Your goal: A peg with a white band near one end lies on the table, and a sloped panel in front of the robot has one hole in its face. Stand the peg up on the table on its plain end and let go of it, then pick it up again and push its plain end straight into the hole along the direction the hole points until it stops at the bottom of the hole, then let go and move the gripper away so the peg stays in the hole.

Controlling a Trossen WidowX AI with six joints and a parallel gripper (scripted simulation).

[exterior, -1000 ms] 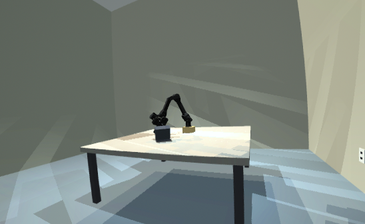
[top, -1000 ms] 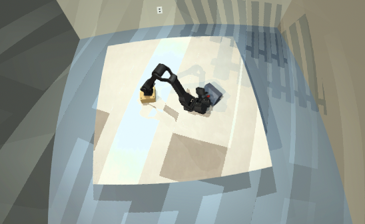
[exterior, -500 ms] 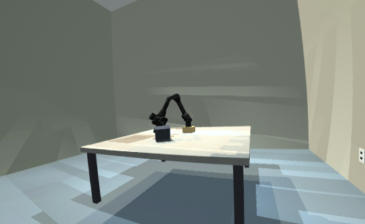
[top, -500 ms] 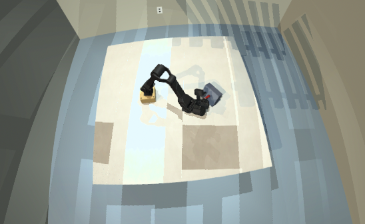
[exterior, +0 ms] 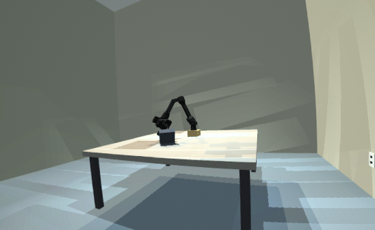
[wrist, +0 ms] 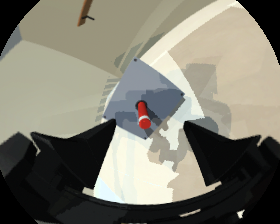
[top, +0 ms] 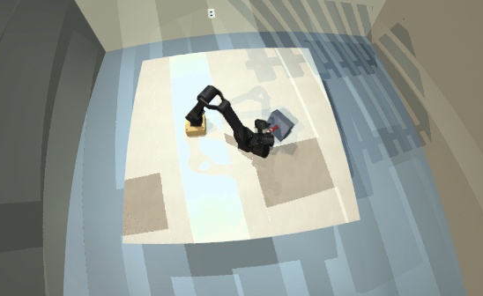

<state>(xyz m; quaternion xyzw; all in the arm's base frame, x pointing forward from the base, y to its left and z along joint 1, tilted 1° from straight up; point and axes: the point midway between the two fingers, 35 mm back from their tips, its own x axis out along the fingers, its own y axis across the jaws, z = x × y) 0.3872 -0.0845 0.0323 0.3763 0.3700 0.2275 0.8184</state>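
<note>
Right now my gripper tip is 2 cm to the right of the red peg and 1 cm short of it. Round my gripper tip: grey sloped panel 6 cm to the left, 5 cm ahead, 2 cm below.
</note>
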